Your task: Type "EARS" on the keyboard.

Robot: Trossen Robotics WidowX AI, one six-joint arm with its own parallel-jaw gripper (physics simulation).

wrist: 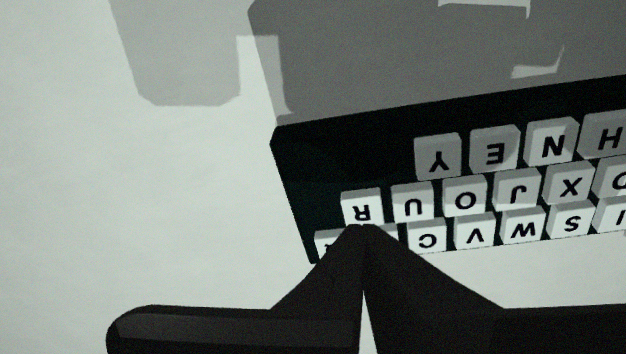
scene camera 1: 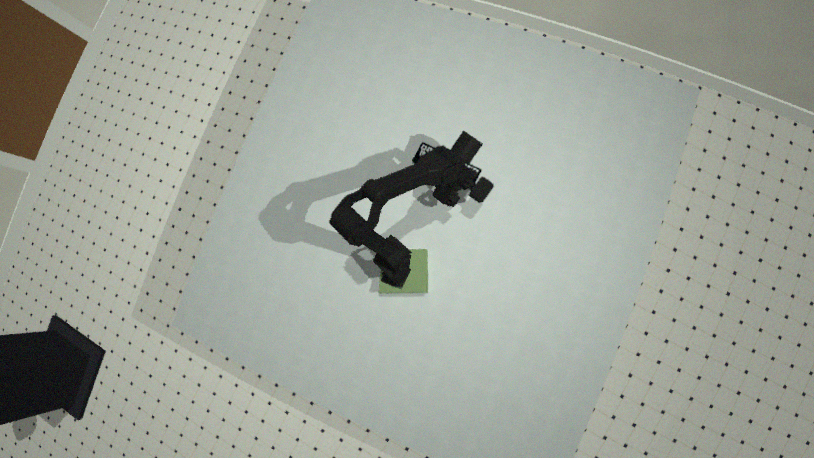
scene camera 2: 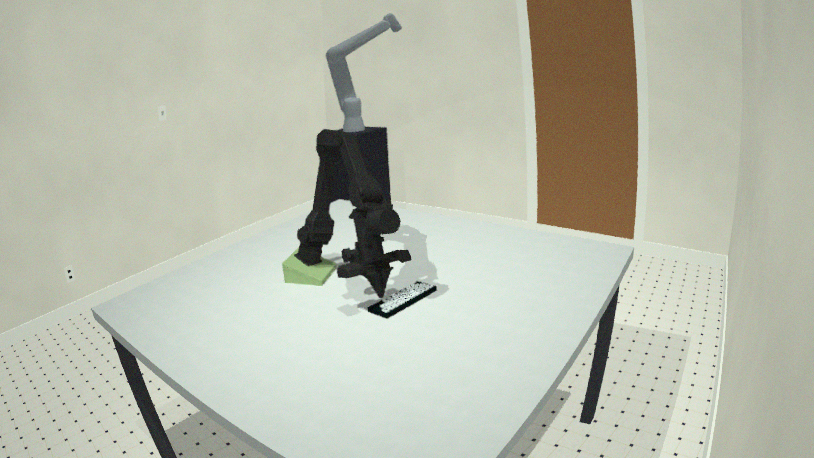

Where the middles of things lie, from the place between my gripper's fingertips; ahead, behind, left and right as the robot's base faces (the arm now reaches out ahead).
Labels:
Now: the black keyboard (wrist: 317,160) 10 mm ahead of my hand, 70 mm to the left of it and 30 mm below it.

